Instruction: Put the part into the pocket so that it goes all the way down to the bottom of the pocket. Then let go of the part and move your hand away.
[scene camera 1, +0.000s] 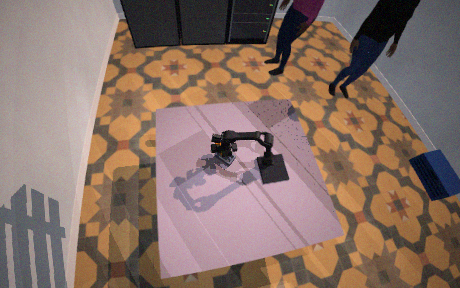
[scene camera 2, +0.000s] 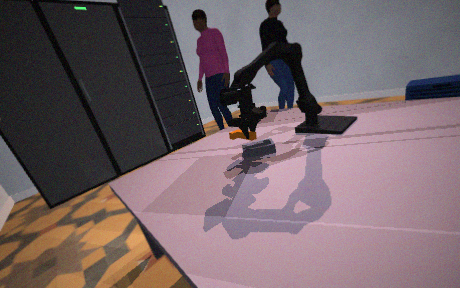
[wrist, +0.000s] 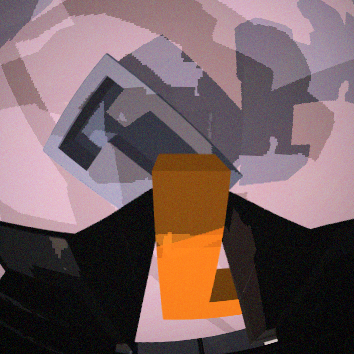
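Pixels of known places: gripper, fingertip midpoint: (scene camera 2: 250, 137) (wrist: 186, 195); arm's base, origin of the base link: (scene camera 1: 266, 162) (scene camera 2: 311, 123).
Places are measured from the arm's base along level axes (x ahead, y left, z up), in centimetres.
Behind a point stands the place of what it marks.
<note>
An L-shaped orange part (scene camera 1: 218, 144) @[z 7.7, x 32.7, y -23.3 cm] (scene camera 2: 235, 135) @[z 7.2, x 33.1, y -23.8 cm] (wrist: 190, 200) @[z 7.8, x 31.8, y -15.9 cm] is held upright in the wrist view, its short foot toward the lower right. My gripper (scene camera 2: 247, 134) @[z 5.4, x 31.8, y -17.0 cm] (wrist: 186, 195) @[z 5.4, x 31.8, y -17.0 cm] is shut on it, one black finger on each side. The grey pocket block (scene camera 1: 228, 161) @[z -2.1, x 28.1, y -11.5 cm] (scene camera 2: 259, 149) @[z 0.3, x 32.8, y -13.2 cm] (wrist: 185, 136) @[z 1.2, x 32.8, y -14.8 cm] sits on the table, turned at a slant to the part in the wrist view. The part is outside the pocket, above the table and beside the block in the second scene view. In the wrist view its far end covers the block's lower right portion, so some of the opening is hidden.
The arm's black base plate (scene camera 1: 274, 172) @[z -0.6, x -2.3, y 9.4 cm] (scene camera 2: 330, 124) @[z -0.6, x 0.8, y 8.7 cm] stands on the pink table top (scene camera 1: 210, 240) @[z -2.4, x 59.7, y 37.4 cm] (scene camera 2: 390, 200) @[z -2.4, x 51.8, y 29.3 cm]. Shadows of the arm cross the table and block. Dark cabinets (scene camera 1: 155, 22) (scene camera 2: 85, 65) and two people stand beyond the table. A blue box (scene camera 1: 436, 175) (scene camera 2: 432, 88) lies farther off.
</note>
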